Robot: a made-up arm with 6 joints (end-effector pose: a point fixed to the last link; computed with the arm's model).
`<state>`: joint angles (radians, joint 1 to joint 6).
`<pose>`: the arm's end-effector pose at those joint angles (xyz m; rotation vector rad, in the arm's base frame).
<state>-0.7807 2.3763 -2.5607 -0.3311 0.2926 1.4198</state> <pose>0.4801 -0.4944 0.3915 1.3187 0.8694 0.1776</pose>
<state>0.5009 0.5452 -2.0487 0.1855 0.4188 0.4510</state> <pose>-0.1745 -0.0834 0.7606 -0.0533 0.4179 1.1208</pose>
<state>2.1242 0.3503 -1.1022 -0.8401 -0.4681 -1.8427</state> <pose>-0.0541 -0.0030 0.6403 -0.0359 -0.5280 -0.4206</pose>
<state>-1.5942 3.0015 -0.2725 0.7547 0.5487 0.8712</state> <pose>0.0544 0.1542 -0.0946 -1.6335 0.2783 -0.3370</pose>
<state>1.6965 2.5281 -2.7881 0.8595 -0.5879 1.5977</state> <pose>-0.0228 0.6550 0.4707 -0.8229 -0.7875 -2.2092</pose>
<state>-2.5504 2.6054 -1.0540 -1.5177 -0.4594 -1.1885</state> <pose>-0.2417 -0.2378 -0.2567 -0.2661 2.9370 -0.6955</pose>
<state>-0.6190 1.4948 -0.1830 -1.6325 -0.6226 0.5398</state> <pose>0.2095 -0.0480 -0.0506 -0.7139 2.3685 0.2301</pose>
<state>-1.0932 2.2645 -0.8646 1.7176 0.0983 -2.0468</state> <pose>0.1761 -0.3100 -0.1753 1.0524 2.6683 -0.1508</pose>
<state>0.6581 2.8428 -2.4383 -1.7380 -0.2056 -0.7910</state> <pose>0.5678 0.4748 0.0256 -2.0557 -0.1967 -1.0348</pose>
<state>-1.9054 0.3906 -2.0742 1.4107 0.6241 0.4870</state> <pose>0.1901 0.2970 0.6985 0.1100 0.6104 -0.0690</pose>
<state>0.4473 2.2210 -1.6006 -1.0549 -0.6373 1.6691</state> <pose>0.5346 0.3378 0.1265 -0.1827 1.9125 1.2899</pose>
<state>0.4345 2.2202 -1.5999 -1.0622 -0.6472 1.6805</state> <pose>0.5375 0.3317 0.1272 -0.1735 1.9111 1.2950</pose>
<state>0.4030 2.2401 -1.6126 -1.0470 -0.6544 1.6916</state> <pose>0.5502 0.3158 0.1218 -0.1171 1.9086 1.2954</pose>
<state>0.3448 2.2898 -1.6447 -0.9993 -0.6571 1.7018</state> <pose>0.5755 0.2840 0.1075 0.0066 1.8992 1.2871</pose>
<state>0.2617 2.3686 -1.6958 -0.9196 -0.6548 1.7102</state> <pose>0.6091 0.2342 0.0835 0.1933 1.8725 1.2668</pose>
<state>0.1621 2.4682 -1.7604 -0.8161 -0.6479 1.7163</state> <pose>0.6425 0.1682 0.0509 0.4208 1.8195 1.2330</pose>
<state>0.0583 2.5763 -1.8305 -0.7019 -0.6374 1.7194</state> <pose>0.6669 0.0935 0.0130 0.6568 1.7402 1.1873</pose>
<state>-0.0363 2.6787 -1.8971 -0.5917 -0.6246 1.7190</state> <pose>0.6785 0.0216 -0.0251 0.8689 1.6464 1.1361</pose>
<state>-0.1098 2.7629 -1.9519 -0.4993 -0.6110 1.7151</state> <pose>0.6797 -0.0358 -0.0580 1.0334 1.5595 1.0884</pose>
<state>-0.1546 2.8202 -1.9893 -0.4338 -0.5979 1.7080</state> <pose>0.6766 -0.0715 -0.0814 1.1391 1.4994 1.0523</pose>
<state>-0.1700 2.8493 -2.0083 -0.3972 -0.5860 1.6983</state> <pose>0.6744 -0.0850 -0.0940 1.1888 1.4755 1.0314</pose>
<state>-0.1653 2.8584 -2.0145 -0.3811 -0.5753 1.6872</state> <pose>0.6743 -0.0834 -0.0987 1.2004 1.4785 1.0218</pose>
